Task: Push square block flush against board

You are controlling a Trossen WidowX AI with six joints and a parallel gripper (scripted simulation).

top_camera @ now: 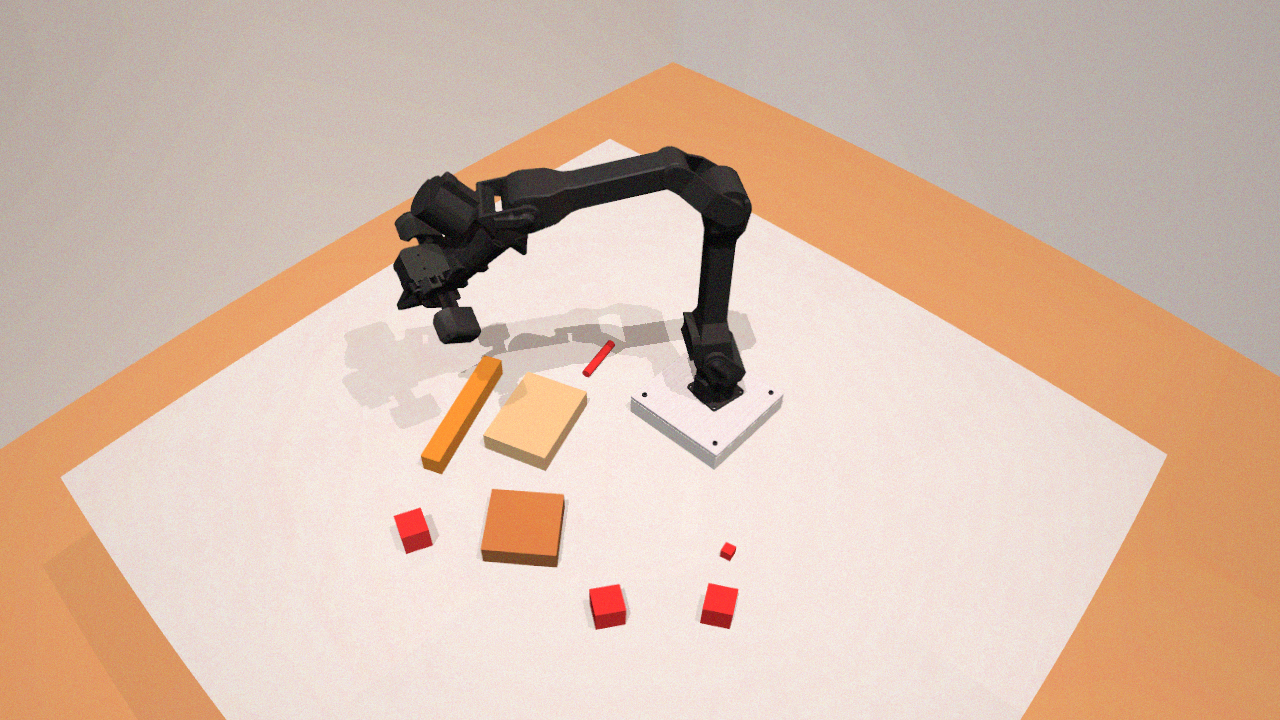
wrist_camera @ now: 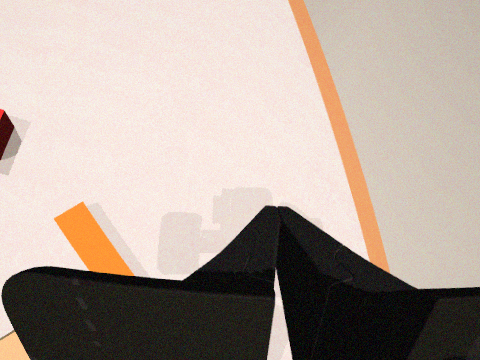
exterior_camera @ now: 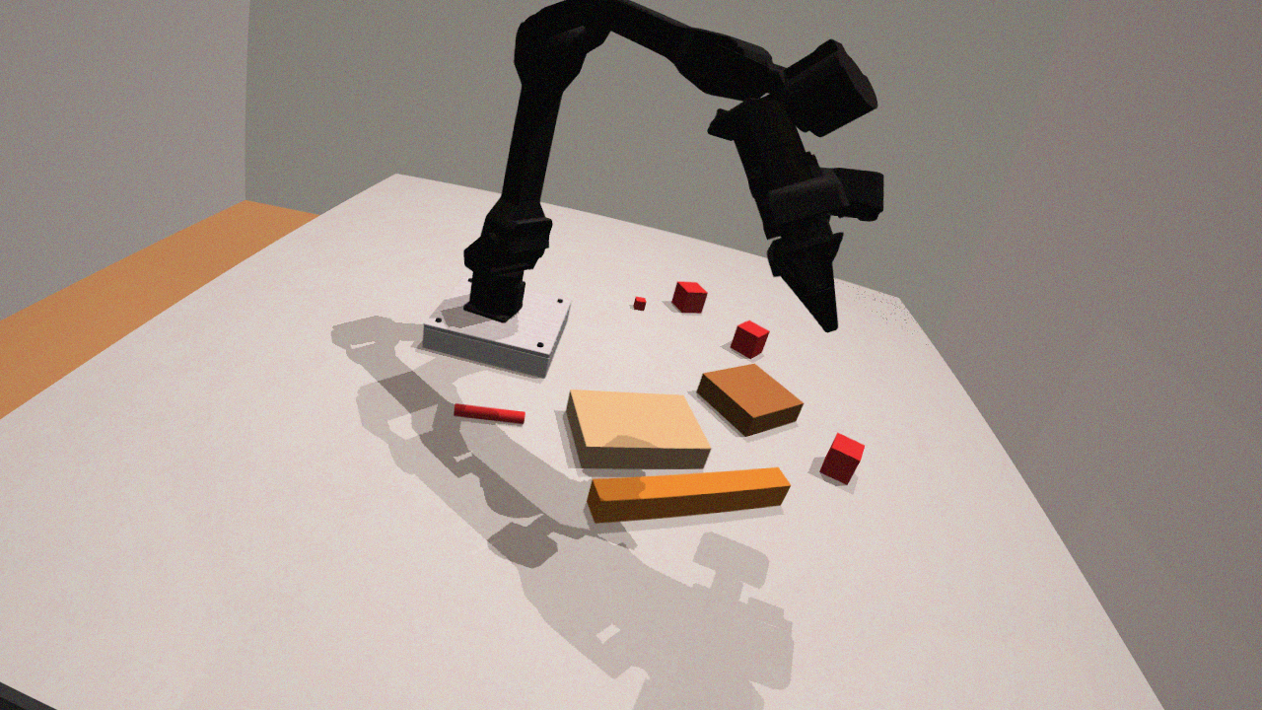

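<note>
Now: gripper tip 260 mm to the right of the brown square block, 230 mm above it and 10 mm past it. The rest, counted from my gripper tip: red rod 300 mm behind, 240 mm below, 60 mm to the left; then tan flat board 230 mm below, 140 mm behind, 110 mm to the left; then long orange bar 230 mm below, 60 mm behind, 30 mm to the left.
</note>
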